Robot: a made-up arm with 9 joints. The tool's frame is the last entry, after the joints. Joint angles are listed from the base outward.
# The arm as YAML. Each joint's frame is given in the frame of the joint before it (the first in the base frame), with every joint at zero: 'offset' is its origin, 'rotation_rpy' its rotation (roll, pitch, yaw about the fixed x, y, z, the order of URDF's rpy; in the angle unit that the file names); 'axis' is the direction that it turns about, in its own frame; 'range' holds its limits. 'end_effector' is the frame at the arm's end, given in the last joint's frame.
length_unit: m
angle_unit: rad
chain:
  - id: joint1
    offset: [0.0, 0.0, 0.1]
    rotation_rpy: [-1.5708, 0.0, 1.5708]
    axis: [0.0, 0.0, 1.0]
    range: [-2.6, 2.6]
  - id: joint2
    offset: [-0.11, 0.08, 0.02]
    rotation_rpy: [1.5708, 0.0, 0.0]
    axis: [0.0, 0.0, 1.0]
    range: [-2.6, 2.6]
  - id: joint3
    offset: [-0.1, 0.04, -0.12]
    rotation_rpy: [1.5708, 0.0, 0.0]
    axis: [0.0, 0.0, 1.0]
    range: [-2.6, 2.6]
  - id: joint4
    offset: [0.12, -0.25, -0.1]
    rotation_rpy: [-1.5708, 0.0, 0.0]
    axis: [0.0, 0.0, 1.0]
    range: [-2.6, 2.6]
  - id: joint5
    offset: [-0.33, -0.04, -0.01]
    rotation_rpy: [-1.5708, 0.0, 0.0]
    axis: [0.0, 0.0, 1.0]
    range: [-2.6, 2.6]
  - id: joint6
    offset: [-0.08, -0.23, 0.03]
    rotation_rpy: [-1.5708, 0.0, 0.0]
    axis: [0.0, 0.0, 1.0]
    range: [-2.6, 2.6]
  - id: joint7
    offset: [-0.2, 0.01, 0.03]
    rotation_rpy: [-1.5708, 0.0, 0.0]
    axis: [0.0, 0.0, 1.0]
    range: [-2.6, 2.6]
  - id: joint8
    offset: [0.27, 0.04, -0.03]
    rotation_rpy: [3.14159, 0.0, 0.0]
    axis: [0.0, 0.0, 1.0]
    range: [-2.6, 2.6]
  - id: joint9
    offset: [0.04, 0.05, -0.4]
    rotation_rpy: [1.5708, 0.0, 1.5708]
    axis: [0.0, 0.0, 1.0]
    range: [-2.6, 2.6]
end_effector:
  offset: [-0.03, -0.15, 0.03]
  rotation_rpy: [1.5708, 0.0, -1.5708]
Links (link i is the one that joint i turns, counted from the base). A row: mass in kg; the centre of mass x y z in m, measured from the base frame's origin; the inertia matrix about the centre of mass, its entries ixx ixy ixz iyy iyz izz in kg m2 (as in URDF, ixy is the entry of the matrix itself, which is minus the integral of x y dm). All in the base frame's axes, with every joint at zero. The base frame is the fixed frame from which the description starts. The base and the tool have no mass.
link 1: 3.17; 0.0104 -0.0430 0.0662; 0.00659 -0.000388 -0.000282 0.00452 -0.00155 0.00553
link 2: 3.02; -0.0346 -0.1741 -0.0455; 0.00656 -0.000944 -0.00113 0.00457 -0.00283 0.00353
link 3: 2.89; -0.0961 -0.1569 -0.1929; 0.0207 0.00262 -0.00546 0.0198 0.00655 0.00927
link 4: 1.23; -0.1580 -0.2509 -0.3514; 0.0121 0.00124 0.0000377 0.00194 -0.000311 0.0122
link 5: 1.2; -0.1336 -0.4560 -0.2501; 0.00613 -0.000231 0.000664 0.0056 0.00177 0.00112
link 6: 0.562; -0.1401 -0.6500 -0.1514; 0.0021 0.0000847 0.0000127 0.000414 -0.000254 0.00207
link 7: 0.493; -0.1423 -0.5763 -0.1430; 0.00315 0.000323 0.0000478 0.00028 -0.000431 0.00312
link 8: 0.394; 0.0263 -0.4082 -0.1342; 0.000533 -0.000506 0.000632 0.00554 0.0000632 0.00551
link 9: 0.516; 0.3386 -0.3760 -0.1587; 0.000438 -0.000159 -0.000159 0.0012 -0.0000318 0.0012
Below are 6 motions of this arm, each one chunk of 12 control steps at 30 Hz.
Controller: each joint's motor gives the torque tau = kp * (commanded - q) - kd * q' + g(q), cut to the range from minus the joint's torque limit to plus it. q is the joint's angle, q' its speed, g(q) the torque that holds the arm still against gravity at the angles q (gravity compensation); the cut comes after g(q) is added. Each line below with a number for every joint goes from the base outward.
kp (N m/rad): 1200 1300 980 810 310 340 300 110 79
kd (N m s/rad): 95 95 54 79 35 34 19 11 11
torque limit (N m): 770 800 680 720 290 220 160 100 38
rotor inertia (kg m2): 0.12 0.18 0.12 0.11 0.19 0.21 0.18 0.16 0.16
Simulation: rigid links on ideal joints. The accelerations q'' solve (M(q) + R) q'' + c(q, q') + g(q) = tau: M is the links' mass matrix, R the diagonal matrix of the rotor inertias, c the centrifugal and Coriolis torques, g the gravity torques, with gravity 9.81 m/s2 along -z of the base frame. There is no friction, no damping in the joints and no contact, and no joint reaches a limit. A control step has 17 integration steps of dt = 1/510 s. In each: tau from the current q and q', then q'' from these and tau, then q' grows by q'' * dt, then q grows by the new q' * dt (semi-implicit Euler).
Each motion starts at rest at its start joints. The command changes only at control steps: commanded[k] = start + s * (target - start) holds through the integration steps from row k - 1 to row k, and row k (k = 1, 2, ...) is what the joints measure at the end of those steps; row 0 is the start. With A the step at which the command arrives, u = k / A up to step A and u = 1 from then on. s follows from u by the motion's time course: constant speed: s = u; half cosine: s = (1 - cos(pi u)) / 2; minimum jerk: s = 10 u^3 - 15 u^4 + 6 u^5; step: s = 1 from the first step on.
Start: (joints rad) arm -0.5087 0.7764 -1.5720 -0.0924 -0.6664 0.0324 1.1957 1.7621 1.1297
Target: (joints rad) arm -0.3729 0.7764 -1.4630 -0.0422 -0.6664 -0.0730 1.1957 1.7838 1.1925
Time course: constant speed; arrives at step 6
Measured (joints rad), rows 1 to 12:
1: -0.5024 0.7758 -1.5643 -0.0920 -0.6649 0.0288 1.1955 1.7631 1.1315
2: -0.4902 0.7754 -1.5511 -0.0893 -0.6645 0.0212 1.1955 1.7650 1.1354
3: -0.4742 0.7753 -1.5351 -0.0843 -0.6649 0.0105 1.1957 1.7675 1.1408
4: -0.4555 0.7754 -1.5180 -0.0778 -0.6656 -0.0025 1.1958 1.7703 1.1473
5: -0.4351 0.7756 -1.5004 -0.0704 -0.6663 -0.0171 1.1960 1.7734 1.1547
6: -0.4137 0.7758 -1.4827 -0.0623 -0.6667 -0.0328 1.1960 1.7765 1.1627
7: -0.3981 0.7766 -1.4727 -0.0546 -0.6683 -0.0454 1.1963 1.7788 1.1694
8: -0.3879 0.7772 -1.4681 -0.0491 -0.6687 -0.0546 1.1963 1.7802 1.1745
9: -0.3815 0.7775 -1.4661 -0.0456 -0.6683 -0.0610 1.1961 1.7811 1.1783
10: -0.3776 0.7774 -1.4652 -0.0437 -0.6676 -0.0652 1.1959 1.7817 1.1814
11: -0.3754 0.7772 -1.4646 -0.0427 -0.6670 -0.0680 1.1957 1.7822 1.1838
12: -0.3741 0.7770 -1.4642 -0.0422 -0.6666 -0.0698 1.1956 1.7826 1.1857

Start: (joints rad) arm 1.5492 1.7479 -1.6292 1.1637 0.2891 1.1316 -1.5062 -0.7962 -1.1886
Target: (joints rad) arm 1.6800 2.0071 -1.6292 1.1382 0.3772 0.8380 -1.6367 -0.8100 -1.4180
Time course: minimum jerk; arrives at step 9
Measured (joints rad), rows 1 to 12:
1: 1.5497 1.7488 -1.6292 1.1635 0.2892 1.1308 -1.5068 -0.7962 -1.1890
2: 1.5530 1.7548 -1.6290 1.1624 0.2898 1.1257 -1.5109 -0.7961 -1.1919
3: 1.5611 1.7707 -1.6288 1.1600 0.2924 1.1118 -1.5208 -0.7962 -1.1999
4: 1.5748 1.7984 -1.6288 1.1566 0.2981 1.0866 -1.5372 -0.7968 -1.2149
5: 1.5930 1.8362 -1.6289 1.1529 0.3073 1.0509 -1.5582 -0.7981 -1.2369
6: 1.6134 1.8790 -1.6293 1.1495 0.3192 1.0086 -1.5806 -0.8001 -1.2639
7: 1.6328 1.9200 -1.6296 1.1471 0.3324 0.9657 -1.6007 -0.8026 -1.2926
8: 1.6486 1.9531 -1.6298 1.1457 0.3450 0.9284 -1.6156 -0.8052 -1.3193
9: 1.6596 1.9753 -1.6298 1.1451 0.3554 0.9002 -1.6245 -0.8074 -1.3414
10: 1.6670 1.9887 -1.6297 1.1444 0.3628 0.8804 -1.6293 -0.8089 -1.3589
11: 1.6718 1.9964 -1.6295 1.1435 0.3677 0.8669 -1.6320 -0.8098 -1.3725
12: 1.6748 2.0009 -1.6293 1.1426 0.3709 0.8577 -1.6337 -0.8102 -1.3830

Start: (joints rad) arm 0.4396 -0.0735 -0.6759 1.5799 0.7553 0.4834 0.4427 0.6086 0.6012
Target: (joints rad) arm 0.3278 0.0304 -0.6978 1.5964 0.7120 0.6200 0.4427 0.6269 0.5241
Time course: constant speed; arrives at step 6
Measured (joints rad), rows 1 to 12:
1: 0.4351 -0.0674 -0.6790 1.5799 0.7538 0.4890 0.4419 0.6092 0.5997
2: 0.4256 -0.0571 -0.6824 1.5809 0.7507 0.4996 0.4412 0.6104 0.5959
3: 0.4123 -0.0441 -0.6855 1.5826 0.7465 0.5139 0.4411 0.6123 0.5898
4: 0.3966 -0.0294 -0.6884 1.5849 0.7415 0.5308 0.4413 0.6145 0.5819
5: 0.3795 -0.0136 -0.6913 1.5874 0.7358 0.5496 0.4417 0.6171 0.5727
6: 0.3616 0.0027 -0.6944 1.5901 0.7298 0.5695 0.4420 0.6198 0.5625
7: 0.3478 0.0134 -0.6946 1.5927 0.7249 0.5847 0.4430 0.6220 0.5532
8: 0.3389 0.0201 -0.6945 1.5945 0.7214 0.5956 0.4438 0.6237 0.5457
9: 0.3336 0.0241 -0.6950 1.5955 0.7188 0.6031 0.4441 0.6248 0.5401
10: 0.3308 0.0266 -0.6956 1.5960 0.7169 0.6084 0.4439 0.6256 0.5361
11: 0.3293 0.0281 -0.6963 1.5963 0.7155 0.6120 0.4436 0.6261 0.5331
12: 0.3286 0.0289 -0.6968 1.5964 0.7145 0.6144 0.4433 0.6264 0.5309

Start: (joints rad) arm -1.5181 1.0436 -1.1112 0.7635 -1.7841 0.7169 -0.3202 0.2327 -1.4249
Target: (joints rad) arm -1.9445 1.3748 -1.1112 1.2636 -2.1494 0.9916 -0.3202 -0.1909 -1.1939
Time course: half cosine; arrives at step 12
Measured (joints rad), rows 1 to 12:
1: -1.5197 1.0447 -1.1120 0.7650 -1.7857 0.7185 -0.3203 0.2312 -1.4245
2: -1.5262 1.0495 -1.1143 0.7713 -1.7915 0.7241 -0.3204 0.2250 -1.4225
3: -1.5407 1.0607 -1.1170 0.7858 -1.8032 0.7351 -0.3204 0.2114 -1.4177
4: -1.5649 1.0798 -1.1190 0.8106 -1.8219 0.7515 -0.3204 0.1893 -1.4090
5: -1.5989 1.1067 -1.1195 0.8462 -1.8475 0.7727 -0.3203 0.1587 -1.3961
6: -1.6414 1.1404 -1.1183 0.8916 -1.8793 0.7978 -0.3204 0.1207 -1.3791
7: -1.6897 1.1789 -1.1156 0.9444 -1.9156 0.8252 -0.3204 0.0774 -1.3586
8: -1.7409 1.2198 -1.1120 1.0015 -1.9540 0.8535 -0.3204 0.0312 -1.3358
9: -1.7915 1.2602 -1.1082 1.0587 -1.9918 0.8809 -0.3201 -0.0150 -1.3120
10: -1.8379 1.2972 -1.1049 1.1121 -2.0265 0.9060 -0.3195 -0.0583 -1.2889
11: -1.8770 1.3283 -1.1023 1.1579 -2.0558 0.9273 -0.3187 -0.0960 -1.2679
12: -1.9062 1.3512 -1.1007 1.1930 -2.0781 0.9437 -0.3178 -0.1255 -1.2503

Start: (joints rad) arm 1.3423 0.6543 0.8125 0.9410 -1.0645 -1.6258 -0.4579 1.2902 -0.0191
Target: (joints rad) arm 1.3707 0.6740 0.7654 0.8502 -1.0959 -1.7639 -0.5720 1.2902 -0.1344
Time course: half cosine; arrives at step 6
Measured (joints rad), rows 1 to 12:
1: 1.3426 0.6549 0.8113 0.9397 -1.0651 -1.6280 -0.4606 1.2903 -0.0201
2: 1.3440 0.6569 0.8072 0.9347 -1.0672 -1.6360 -0.4705 1.2905 -0.0244
3: 1.3471 0.6601 0.7996 0.9247 -1.0709 -1.6514 -0.4882 1.2908 -0.0336
4: 1.3520 0.6638 0.7898 0.9106 -1.0756 -1.6726 -0.5111 1.2908 -0.0473
5: 1.3577 0.6671 0.7800 0.8948 -1.0804 -1.6959 -0.5337 1.2907 -0.0637
6: 1.3629 0.6694 0.7726 0.8809 -1.0843 -1.7161 -0.5507 1.2905 -0.0796
7: 1.3668 0.6707 0.7684 0.8706 -1.0870 -1.7310 -0.5605 1.2901 -0.0928
8: 1.3690 0.6716 0.7664 0.8637 -1.0891 -1.7413 -0.5656 1.2900 -0.1029
9: 1.3701 0.6722 0.7656 0.8591 -1.0907 -1.7485 -0.5684 1.2899 -0.1105
10: 1.3707 0.6728 0.7653 0.8561 -1.0920 -1.7534 -0.5699 1.2899 -0.1164
11: 1.3708 0.6732 0.7652 0.8542 -1.0930 -1.7567 -0.5708 1.2899 -0.1207
12: 1.3709 0.6734 0.7653 0.8529 -1.0938 -1.7590 -0.5712 1.2900 -0.1241

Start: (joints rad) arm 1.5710 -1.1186 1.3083 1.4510 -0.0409 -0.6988 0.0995 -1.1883 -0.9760
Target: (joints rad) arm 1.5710 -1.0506 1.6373 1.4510 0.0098 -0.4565 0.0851 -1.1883 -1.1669
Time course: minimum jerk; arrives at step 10
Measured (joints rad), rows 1 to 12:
1: 1.5710 -1.1184 1.3095 1.4510 -0.0408 -0.6983 0.0993 -1.1883 -0.9762
2: 1.5708 -1.1170 1.3171 1.4508 -0.0398 -0.6949 0.0985 -1.1883 -0.9778
3: 1.5706 -1.1134 1.3368 1.4505 -0.0376 -0.6856 0.0968 -1.1883 -0.9826
4: 1.5705 -1.1073 1.3707 1.4503 -0.0337 -0.6685 0.0947 -1.1882 -0.9922
5: 1.5706 -1.0988 1.4171 1.4505 -0.0285 -0.6436 0.0926 -1.1882 -1.0071
6: 1.5708 -1.0890 1.4705 1.4508 -0.0223 -0.6128 0.0908 -1.1881 -1.0267
7: 1.5711 -1.0789 1.5234 1.4513 -0.0159 -0.5796 0.0895 -1.1880 -1.0492
8: 1.5714 -1.0700 1.5685 1.4518 -0.0101 -0.5479 0.0889 -1.1881 -1.0722
9: 1.5715 -1.0632 1.6006 1.4521 -0.0054 -0.5213 0.0887 -1.1881 -1.0933
10: 1.5715 -1.0586 1.6191 1.4521 -0.0020 -0.5016 0.0887 -1.1882 -1.1107
11: 1.5714 -1.0556 1.6284 1.4519 0.0007 -0.4877 0.0881 -1.1883 -1.1242
12: 1.5712 -1.0538 1.6330 1.4517 0.0028 -0.4780 0.0873 -1.1884 -1.1344

